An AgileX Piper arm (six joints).
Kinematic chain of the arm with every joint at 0, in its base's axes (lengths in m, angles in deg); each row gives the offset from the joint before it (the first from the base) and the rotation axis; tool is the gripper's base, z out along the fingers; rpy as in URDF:
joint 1: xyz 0 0 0.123 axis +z
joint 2: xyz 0 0 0 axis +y
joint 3: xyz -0.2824 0 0.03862 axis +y
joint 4: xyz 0.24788 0 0.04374 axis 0.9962 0 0.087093
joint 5: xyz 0 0 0 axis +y
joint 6: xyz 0.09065 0 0.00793 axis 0.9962 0 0.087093
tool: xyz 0 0 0 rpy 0 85 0
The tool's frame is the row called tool.
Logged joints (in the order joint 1, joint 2, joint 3, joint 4, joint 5, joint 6), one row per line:
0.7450, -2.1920, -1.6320, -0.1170, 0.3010, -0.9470
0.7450, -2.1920, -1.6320, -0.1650, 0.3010, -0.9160
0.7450, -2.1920, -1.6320, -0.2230, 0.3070, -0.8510
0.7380, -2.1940, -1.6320, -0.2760, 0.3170, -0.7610
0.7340, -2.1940, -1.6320, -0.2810, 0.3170, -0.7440
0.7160, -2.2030, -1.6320, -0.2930, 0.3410, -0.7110
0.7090, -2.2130, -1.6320, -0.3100, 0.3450, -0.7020
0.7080, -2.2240, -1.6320, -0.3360, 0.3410, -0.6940
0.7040, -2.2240, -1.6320, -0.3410, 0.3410, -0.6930
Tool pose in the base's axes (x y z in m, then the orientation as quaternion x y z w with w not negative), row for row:
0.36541, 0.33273, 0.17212, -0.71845, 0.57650, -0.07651, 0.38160
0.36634, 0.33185, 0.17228, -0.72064, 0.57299, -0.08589, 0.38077
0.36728, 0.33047, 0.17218, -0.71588, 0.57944, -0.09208, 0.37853
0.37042, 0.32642, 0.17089, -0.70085, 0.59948, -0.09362, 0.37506
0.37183, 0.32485, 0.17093, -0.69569, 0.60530, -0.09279, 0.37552
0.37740, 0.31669, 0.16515, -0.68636, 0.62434, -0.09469, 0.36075
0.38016, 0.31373, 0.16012, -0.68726, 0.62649, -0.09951, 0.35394
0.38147, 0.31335, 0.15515, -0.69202, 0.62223, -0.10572, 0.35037
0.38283, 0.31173, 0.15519, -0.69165, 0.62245, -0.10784, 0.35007
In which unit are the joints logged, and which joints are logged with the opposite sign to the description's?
The joints are logged in radians. Opposite sign: joint 2.
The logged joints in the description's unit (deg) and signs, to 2 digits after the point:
42.69, 125.59, -93.51, -6.70, 17.25, -54.26
42.69, 125.59, -93.51, -9.45, 17.25, -52.48
42.69, 125.59, -93.51, -12.78, 17.59, -48.76
42.28, 125.71, -93.51, -15.81, 18.16, -43.60
42.06, 125.71, -93.51, -16.10, 18.16, -42.63
41.02, 126.22, -93.51, -16.79, 19.54, -40.74
40.62, 126.80, -93.51, -17.76, 19.77, -40.22
40.57, 127.43, -93.51, -19.25, 19.54, -39.76
40.34, 127.43, -93.51, -19.54, 19.54, -39.71

